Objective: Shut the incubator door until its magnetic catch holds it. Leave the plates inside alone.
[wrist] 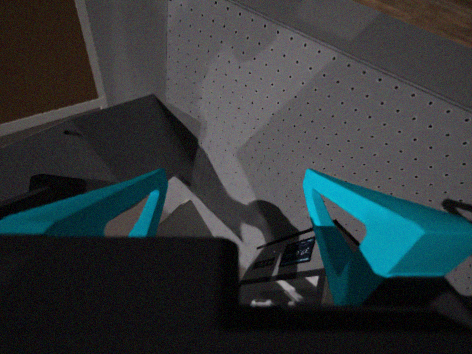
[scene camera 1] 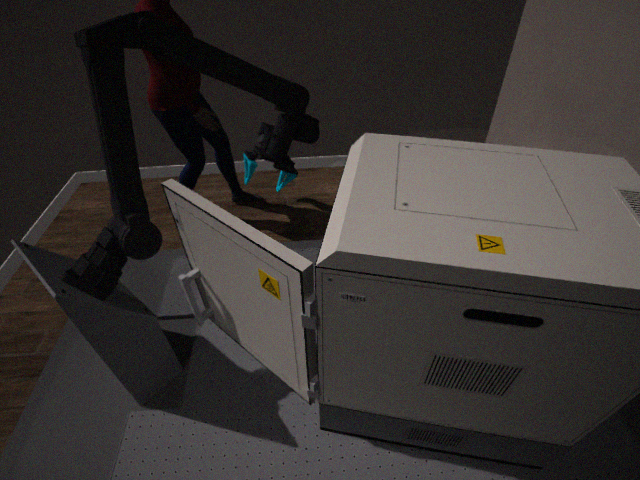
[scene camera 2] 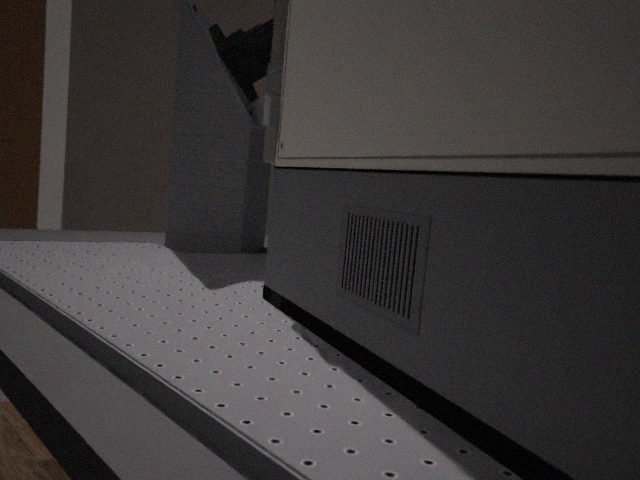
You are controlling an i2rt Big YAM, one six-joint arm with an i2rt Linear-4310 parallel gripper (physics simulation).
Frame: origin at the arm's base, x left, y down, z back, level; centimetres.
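Seen in the pictures: gripper, fingertip midpoint: [wrist: 235, 176] [scene camera 1: 261, 187]; arm's base, origin of the base link: [scene camera 1: 89, 284] [scene camera 2: 230, 66].
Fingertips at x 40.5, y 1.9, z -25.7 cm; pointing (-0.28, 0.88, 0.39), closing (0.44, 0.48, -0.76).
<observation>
Pixels of each thing's middle, then the offset from my fingertips to it. "spot": a spot on its surface instead. Level surfaces: height alone.
- white handle, surface spot: [scene camera 1: 189, 294] spot: dx -39.0, dy +0.1, dz +5.3 cm
- small dark display, surface spot: [wrist: 298, 251] spot: dx -28.4, dy +21.5, dz -23.8 cm
- perforated board, its level: dy +28.9 cm
The white incubator [scene camera 1: 392, 330] [scene camera 2: 454, 87] stands with its door [scene camera 1: 237, 284] wide open, swung out from the hinges at the body's near front corner. A white handle [scene camera 1: 189, 294] is on the door's outer face. In the wrist view, the incubator's front shows a small dark display [wrist: 298, 251] above the opening; pale shapes inside are too unclear to name as plates. My gripper [scene camera 1: 262, 187] [wrist: 235, 176], with cyan fingertips, is open and empty. It hangs beyond the door's top edge in scene camera 1, left of the body, apart from both.
A grey angled pedestal [scene camera 1: 108, 330] [scene camera 2: 211, 170] [wrist: 135, 135] carries the arm's base left of the door. The incubator stands on a perforated board [scene camera 1: 206, 444] [scene camera 2: 217, 335] [wrist: 280, 85]. A person in a red top [scene camera 1: 173, 77] stands behind the arm.
</observation>
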